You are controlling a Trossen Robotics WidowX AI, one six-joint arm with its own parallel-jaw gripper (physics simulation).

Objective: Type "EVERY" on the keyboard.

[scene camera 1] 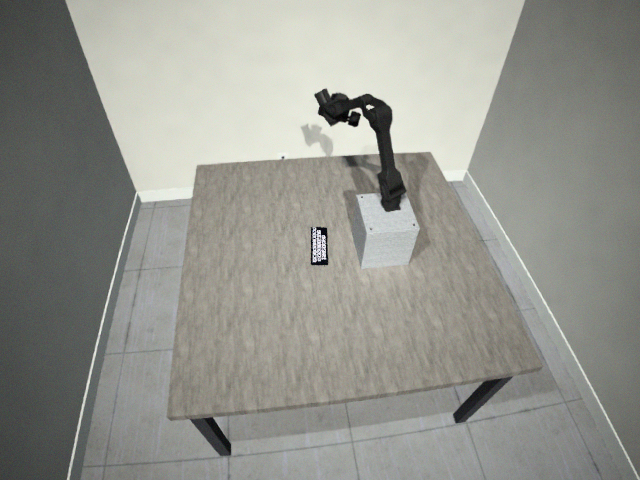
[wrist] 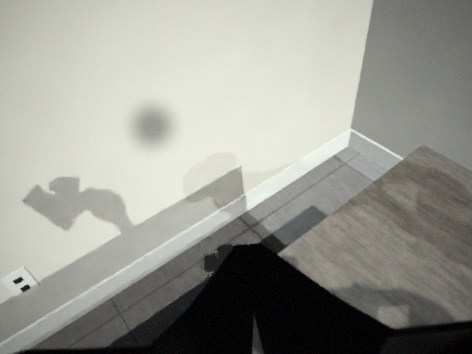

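Where they show: gripper, fingertip midpoint: [wrist: 248, 257]; arm's base at its link origin: [scene camera 1: 390, 205].
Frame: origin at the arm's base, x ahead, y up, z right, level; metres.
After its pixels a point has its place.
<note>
A small black keyboard [scene camera 1: 319, 246] @(x 0.275, y -0.208, z 0.029 m) with white key markings lies flat on the table, left of the robot's grey base block. Its long side runs from front to back. It does not show in the wrist view. My gripper [scene camera 1: 334, 109] @(x 0.044, y 0.129, z 0.495 m) [wrist: 248, 257] @(x 0.044, y 0.129, z 0.495 m) is raised high above the back part of the table, well away from the keyboard. In the wrist view its dark fingers meet at the bottom middle, shut with nothing between them. In the scene view the fingertips are too small and dark to make out. The single letters on the keys are too small to read.
The wooden table [scene camera 1: 289, 330] @(x 0.477, y -0.223, z -0.323 m) [wrist: 360, 235] @(x -0.257, y -0.223, z 0.566 m) carries the light grey base block [scene camera 1: 388, 248] @(x 0.040, y -0.106, z -0.128 m) that the arm [scene camera 1: 385, 149] @(x 0.043, y 0.241, z 0.040 m) stands on. The pale back wall [scene camera 1: 232, 77] [wrist: 200, 60] rises behind, with a white socket [scene camera 1: 282, 156] [wrist: 21, 281] low on it.
</note>
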